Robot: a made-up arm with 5 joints.
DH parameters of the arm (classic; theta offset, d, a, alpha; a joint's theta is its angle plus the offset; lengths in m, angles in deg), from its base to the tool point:
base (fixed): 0 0.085 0 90
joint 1: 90 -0.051 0.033 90
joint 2: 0 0.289 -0.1 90
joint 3: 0 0.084 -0.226 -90
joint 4: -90 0.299 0.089 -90
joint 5: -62.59 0 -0.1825 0
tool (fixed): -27.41 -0.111 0 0
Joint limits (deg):
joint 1: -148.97..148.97
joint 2: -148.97..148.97
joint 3: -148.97..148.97
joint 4: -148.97..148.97
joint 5: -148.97..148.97
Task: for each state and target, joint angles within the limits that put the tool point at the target. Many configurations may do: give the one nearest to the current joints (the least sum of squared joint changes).
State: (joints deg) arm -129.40 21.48 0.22 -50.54 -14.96
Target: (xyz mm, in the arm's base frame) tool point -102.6 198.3 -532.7
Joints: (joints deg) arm -78.01 23.59 -35.86 -48.88 -13.61
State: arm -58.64 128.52 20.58 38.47 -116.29
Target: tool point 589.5 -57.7 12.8
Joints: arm -54.60 147.49 33.98 55.97 -82.66
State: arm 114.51 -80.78 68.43 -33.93 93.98
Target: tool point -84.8 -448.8 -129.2
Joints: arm 148.93 -112.78 91.55 -27.34 115.56
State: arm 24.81 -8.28 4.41 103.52 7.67
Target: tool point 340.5 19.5 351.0
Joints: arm 66.52 -34.69 14.53 131.54 -26.36
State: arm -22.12 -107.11 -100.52 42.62 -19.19
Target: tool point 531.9 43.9 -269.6
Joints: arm -24.92 -100.70 -84.12 33.50 8.81
